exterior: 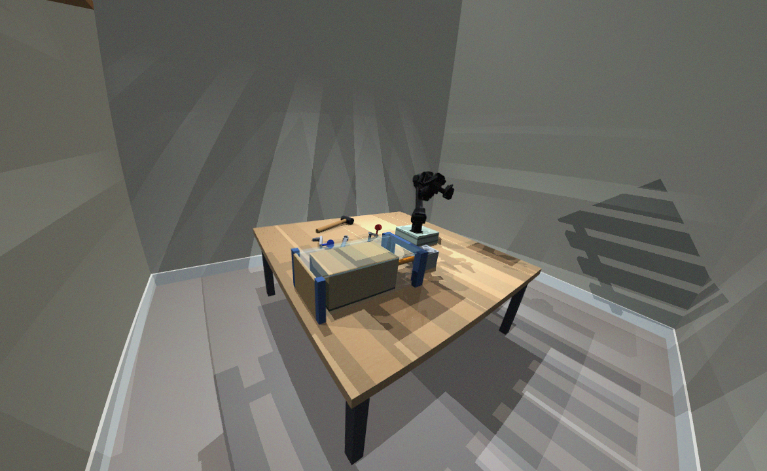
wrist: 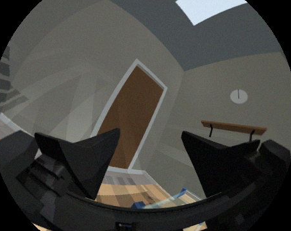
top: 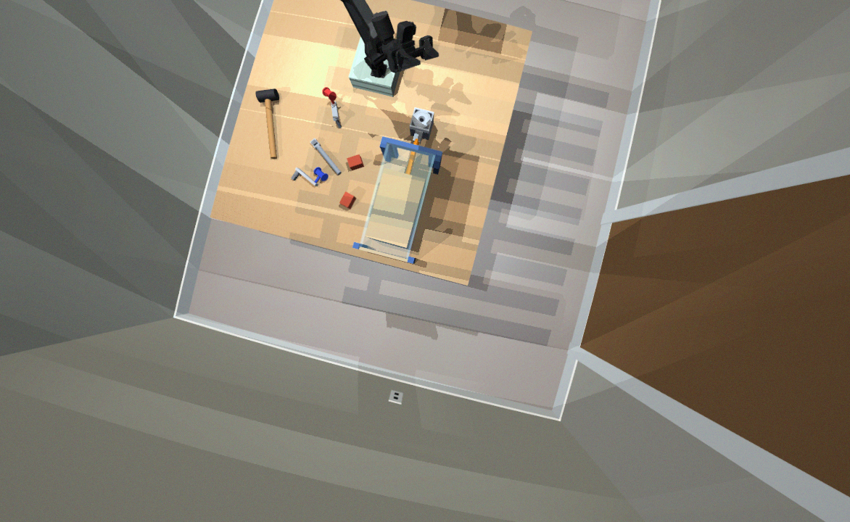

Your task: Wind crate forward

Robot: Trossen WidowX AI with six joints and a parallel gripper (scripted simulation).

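Right now my gripper tip is 45 cm to the left of the winch handle, 41 cm above it and 2 cm short of it. Also, from my gripper tip: orange strap: 38 cm below, 8 cm ahead, 3 cm to the right; blue steel frame: 33 cm below, 18 cm ahead, 3 cm to the right; grey winch: 41 cm below, 3 cm to the right.
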